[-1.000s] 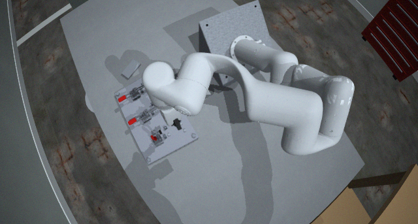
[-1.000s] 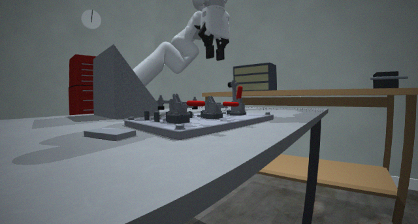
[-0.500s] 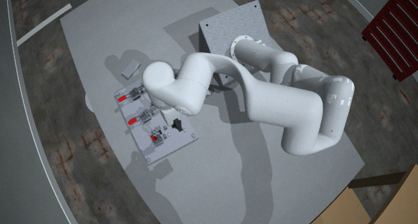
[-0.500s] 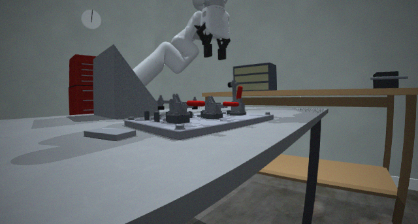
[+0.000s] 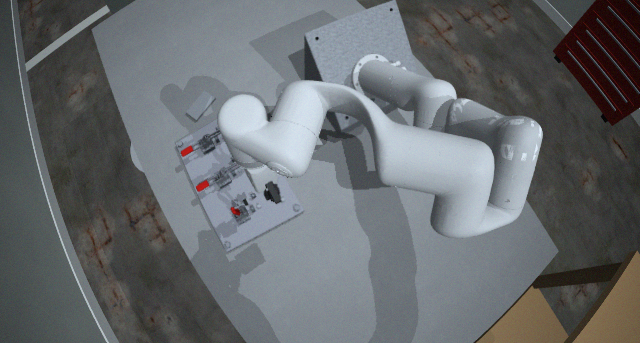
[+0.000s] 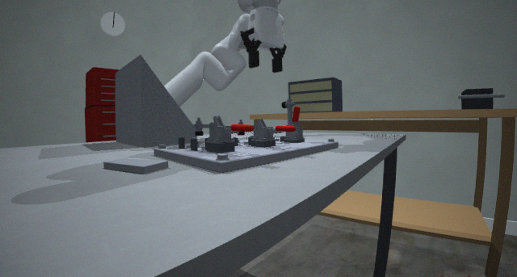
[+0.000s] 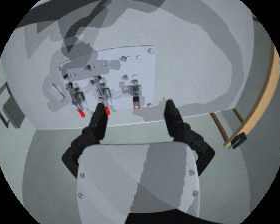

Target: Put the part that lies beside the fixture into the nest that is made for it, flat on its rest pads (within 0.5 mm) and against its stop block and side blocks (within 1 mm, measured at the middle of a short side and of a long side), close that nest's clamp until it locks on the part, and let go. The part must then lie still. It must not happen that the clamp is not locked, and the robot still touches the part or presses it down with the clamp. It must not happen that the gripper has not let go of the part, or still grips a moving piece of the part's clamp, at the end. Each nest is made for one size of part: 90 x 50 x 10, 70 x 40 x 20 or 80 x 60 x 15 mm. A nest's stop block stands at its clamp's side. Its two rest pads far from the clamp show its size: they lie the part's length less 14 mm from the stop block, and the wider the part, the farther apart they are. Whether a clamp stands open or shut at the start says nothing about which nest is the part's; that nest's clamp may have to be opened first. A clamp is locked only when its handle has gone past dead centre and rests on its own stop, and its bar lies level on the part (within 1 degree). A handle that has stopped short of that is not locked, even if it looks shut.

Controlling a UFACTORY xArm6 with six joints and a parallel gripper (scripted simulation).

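My hand is 36 cm to the left of the grey part, 21 cm above it and 5 cm short of it. From my hand the other things lie so: grey fixture plate: 21 cm below, 11 cm to the right, 5 cm ahead.
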